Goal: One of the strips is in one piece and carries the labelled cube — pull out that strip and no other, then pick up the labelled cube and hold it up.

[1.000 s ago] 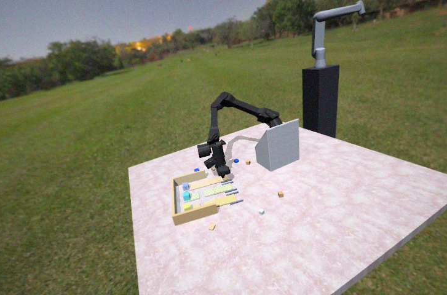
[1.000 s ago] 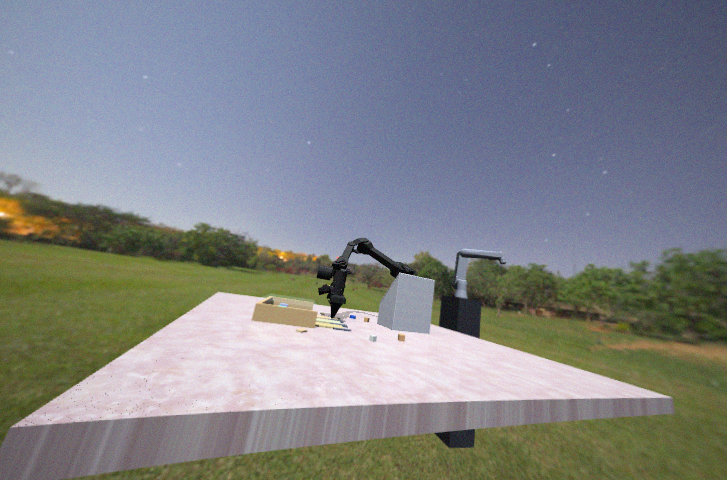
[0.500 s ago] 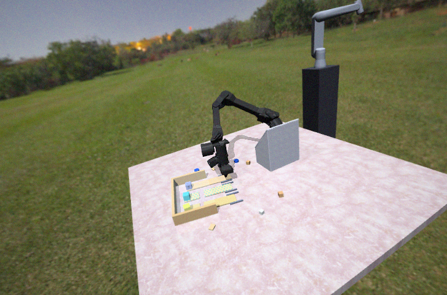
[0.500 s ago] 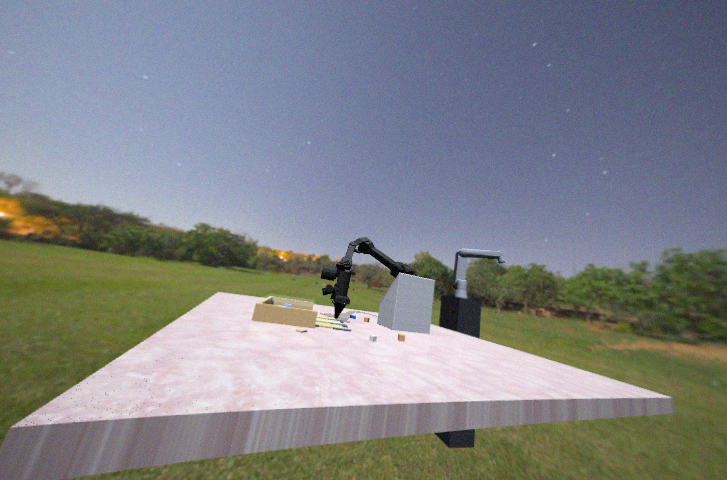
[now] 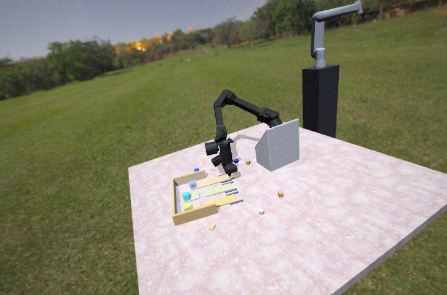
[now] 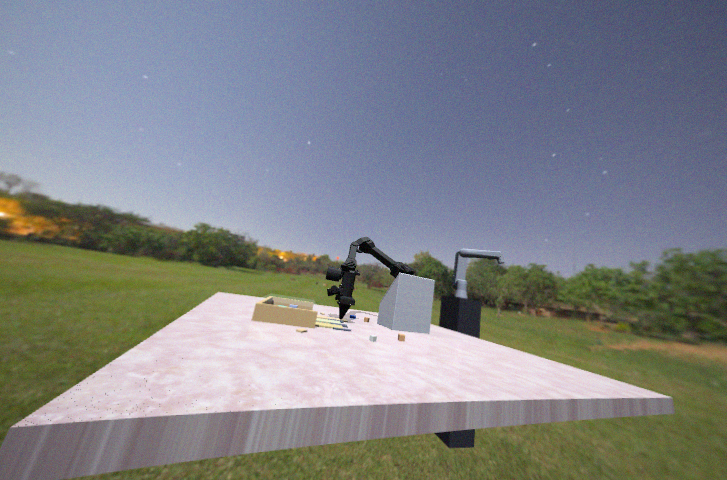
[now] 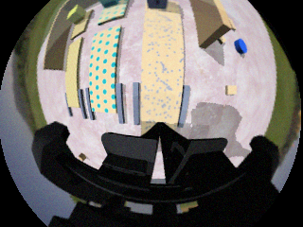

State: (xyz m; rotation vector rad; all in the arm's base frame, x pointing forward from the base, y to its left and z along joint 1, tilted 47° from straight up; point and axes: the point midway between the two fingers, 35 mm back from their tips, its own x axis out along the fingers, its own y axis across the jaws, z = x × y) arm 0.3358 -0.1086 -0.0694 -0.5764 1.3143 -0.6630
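Right now the labelled cube is 21 cm ahead of my gripper tip, 2 cm above it and 1 cm to the right of it.
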